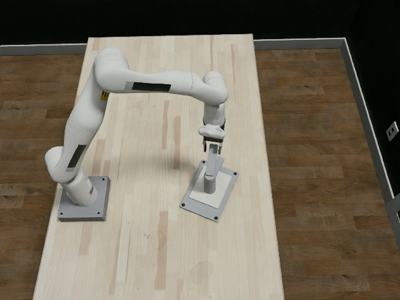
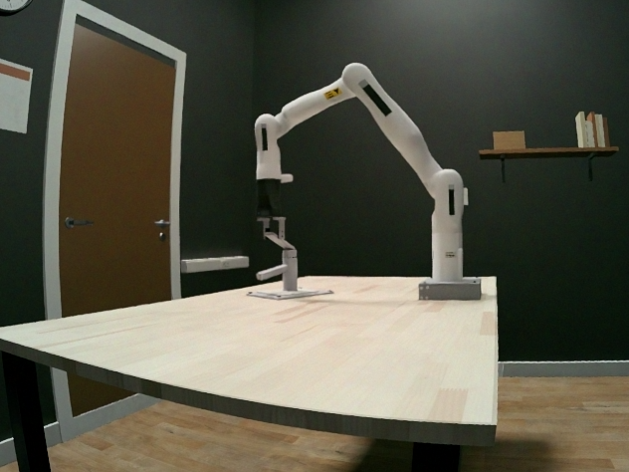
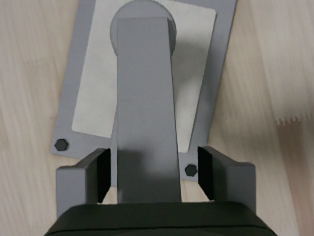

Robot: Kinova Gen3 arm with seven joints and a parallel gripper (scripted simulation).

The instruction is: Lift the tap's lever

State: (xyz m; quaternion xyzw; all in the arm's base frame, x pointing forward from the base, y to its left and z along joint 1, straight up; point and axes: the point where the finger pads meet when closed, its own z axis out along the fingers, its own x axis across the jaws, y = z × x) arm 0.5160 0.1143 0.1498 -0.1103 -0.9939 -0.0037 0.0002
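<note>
Right now my hand is 40 mm to the left of the lever and 20 mm above it. From my hand the other things lie so: base plate (190 mm below, 80 mm to the right, 10 mm behind); then tap (80 mm below, 60 mm to the right).
</note>
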